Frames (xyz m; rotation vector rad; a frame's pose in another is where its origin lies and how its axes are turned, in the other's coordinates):
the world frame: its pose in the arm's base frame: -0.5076 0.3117 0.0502 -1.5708 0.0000 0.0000
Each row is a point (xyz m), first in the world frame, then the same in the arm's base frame.
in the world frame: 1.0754 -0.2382 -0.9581
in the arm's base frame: 0.5678 -0.6464 0.2884
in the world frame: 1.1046 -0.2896 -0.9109
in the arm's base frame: 0.5970 -0.5992 0.3398
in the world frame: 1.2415 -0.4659 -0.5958
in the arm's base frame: 0.7339 -0.2841 0.5161
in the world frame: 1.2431 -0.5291 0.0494
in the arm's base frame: 0.7355 0.3611 0.5793
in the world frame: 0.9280 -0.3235 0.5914
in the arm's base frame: 0.4204 0.9031 0.3737
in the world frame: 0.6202 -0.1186 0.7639
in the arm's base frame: 0.1126 1.0756 0.1688
